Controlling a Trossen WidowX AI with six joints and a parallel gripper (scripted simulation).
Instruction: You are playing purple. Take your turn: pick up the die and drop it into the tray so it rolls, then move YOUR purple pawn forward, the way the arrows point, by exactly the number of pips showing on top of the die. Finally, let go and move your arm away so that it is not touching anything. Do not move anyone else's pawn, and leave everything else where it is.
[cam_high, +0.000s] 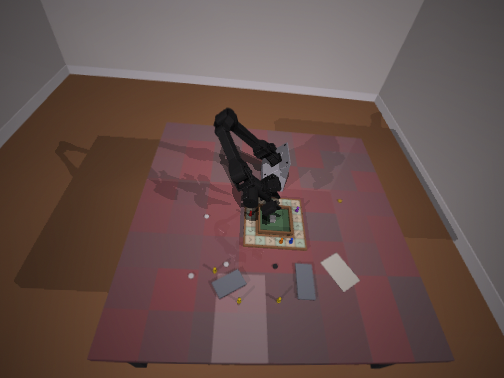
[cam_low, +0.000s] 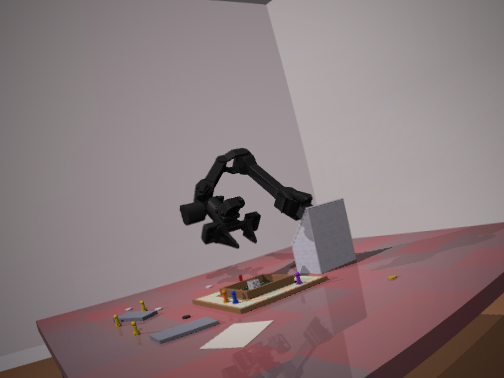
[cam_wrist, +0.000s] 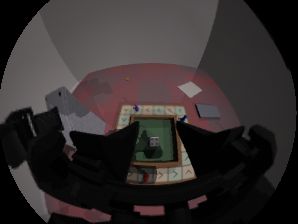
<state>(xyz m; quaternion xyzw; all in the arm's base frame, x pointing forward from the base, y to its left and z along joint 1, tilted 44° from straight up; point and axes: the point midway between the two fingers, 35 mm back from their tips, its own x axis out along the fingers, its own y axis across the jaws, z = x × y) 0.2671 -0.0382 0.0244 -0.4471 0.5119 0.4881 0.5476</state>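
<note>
Now: gripper tip 120 mm to the right of the purple pawn, 120 mm above it and 50 mm past it. The rest, counted from my gripper tip: orange pawn 120 mm below, 120 mm ahead, 10 mm to the left; then white die 120 mm below, 10 mm to the right; then green-felt tray 140 mm below.
</note>
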